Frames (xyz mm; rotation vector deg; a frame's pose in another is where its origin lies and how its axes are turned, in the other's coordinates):
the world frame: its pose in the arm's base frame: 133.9 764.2 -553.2 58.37 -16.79 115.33
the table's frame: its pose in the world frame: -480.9 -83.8 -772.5 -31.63 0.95 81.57
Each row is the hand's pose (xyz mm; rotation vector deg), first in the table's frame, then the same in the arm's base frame.
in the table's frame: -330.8 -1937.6 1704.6 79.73 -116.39 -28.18
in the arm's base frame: 615.0 299.4 999.7 -105.05 -55.01 -71.14
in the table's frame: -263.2 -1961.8 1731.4 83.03 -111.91 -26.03
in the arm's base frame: 557.0 264.9 1036.1 -100.89 -56.19 -75.46
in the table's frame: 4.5 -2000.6 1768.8 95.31 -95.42 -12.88
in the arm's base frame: 310.7 166.5 1101.0 -80.39 -60.04 -88.15
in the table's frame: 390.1 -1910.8 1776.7 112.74 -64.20 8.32
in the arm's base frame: -48.0 9.1 1042.6 -42.30 -66.27 -103.49
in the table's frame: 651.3 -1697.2 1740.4 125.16 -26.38 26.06
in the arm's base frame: -293.0 -119.7 846.2 -0.02 -71.60 -113.43
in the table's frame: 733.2 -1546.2 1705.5 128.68 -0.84 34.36
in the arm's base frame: -371.1 -171.7 698.2 26.96 -73.19 -116.86
